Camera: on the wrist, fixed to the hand. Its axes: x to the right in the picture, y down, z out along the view.
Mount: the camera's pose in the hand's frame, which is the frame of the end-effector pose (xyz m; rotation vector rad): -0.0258 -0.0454 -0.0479 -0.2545 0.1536 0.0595
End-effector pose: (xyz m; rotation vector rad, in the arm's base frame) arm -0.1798 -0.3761 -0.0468 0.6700 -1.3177 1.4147
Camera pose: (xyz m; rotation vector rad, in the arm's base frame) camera -0.1185 -0.3457 -0.0653 0.3487 -1.3745 1.2898
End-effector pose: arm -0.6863 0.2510 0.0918 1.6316 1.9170 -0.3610
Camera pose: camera -0.7405 0.2473 0.1373 1.5795 1.9301 0.0338
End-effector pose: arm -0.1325 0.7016 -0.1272 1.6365 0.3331 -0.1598
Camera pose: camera -0.1755 0.7488 -0.1579 1.4073 0.4044 0.0526
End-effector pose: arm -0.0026 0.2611 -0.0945 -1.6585 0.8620 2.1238
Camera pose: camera 0.0676 0.2691 -0.0891 -1.9665 0.7147 2.2477
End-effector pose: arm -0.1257 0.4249 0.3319 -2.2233 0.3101 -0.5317
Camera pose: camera -0.1689 0.4323 0.3876 -2.4129 0.5489 -0.6633
